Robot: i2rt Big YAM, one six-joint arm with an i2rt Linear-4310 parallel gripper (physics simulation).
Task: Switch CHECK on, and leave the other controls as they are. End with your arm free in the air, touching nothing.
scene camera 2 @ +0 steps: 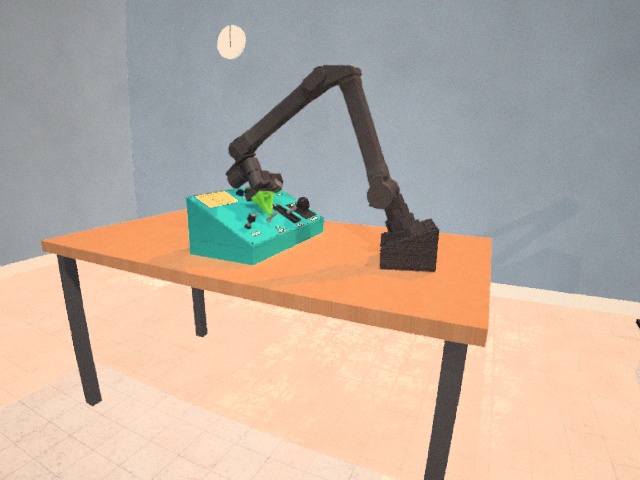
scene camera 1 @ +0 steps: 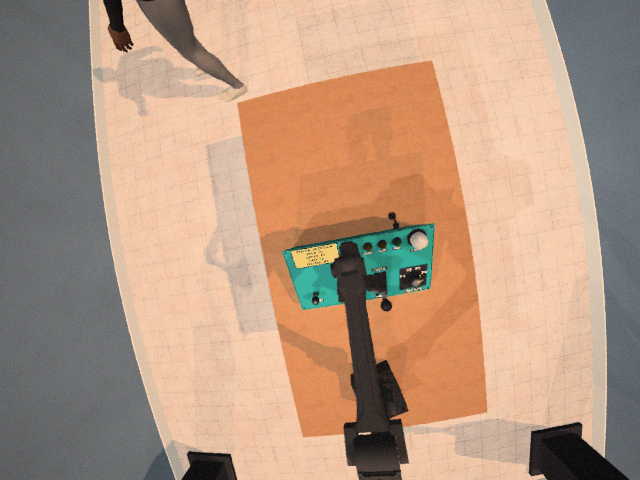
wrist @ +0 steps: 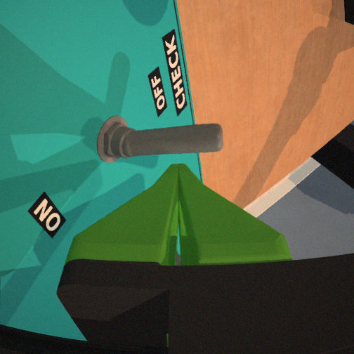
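Where they show: gripper, fingertip midpoint: (scene camera 2: 269, 214); arm's base at its link origin: (scene camera 2: 403, 232).
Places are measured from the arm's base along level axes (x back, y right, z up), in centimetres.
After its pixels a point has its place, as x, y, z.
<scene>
The teal control panel (scene camera 1: 301, 279) @(-50.1, -23.3, 3.8) (scene camera 2: 219, 245) @(-48.8, -26.7, -4.6) (wrist: 60, 65) stands on the table. In the wrist view, the grey CHECK toggle lever (wrist: 172, 139) sticks out toward the panel edge. Its tip appears nearer the OFF label (wrist: 157, 91) than the ON label (wrist: 47, 215). The CHECK label (wrist: 174, 73) is beside OFF. My gripper (scene camera 2: 269, 212) @(-42.4, -8.9, 2.8) (wrist: 177, 175) is shut and empty, its green fingertips just below the lever in the wrist view, with a narrow gap showing. In scene camera 1, the arm hides the fingers and CHECK lever.
Other controls include a white knob (scene camera 1: 418, 239) @(-59.7, 15.8, 12.3), a rotary selector (scene camera 1: 415, 281) @(-44.6, 16.2, 3.5), a black ball-ended lever (scene camera 1: 386, 304) @(-38.9, 4.8, 7.0) and a small stick (scene camera 1: 315, 299) @(-42.6, -19.2, 4.6). A crank (scene camera 1: 392, 217) @(-68.0, 13.9, -9.0) projects behind the panel. A yellow notice (scene camera 1: 315, 255) @(-58.4, -16.7, 8.0) (scene camera 2: 216, 199) @(-57.8, -17.4, 7.7) is on its face. A person's leg (scene camera 1: 201, 56) shows beyond the table.
</scene>
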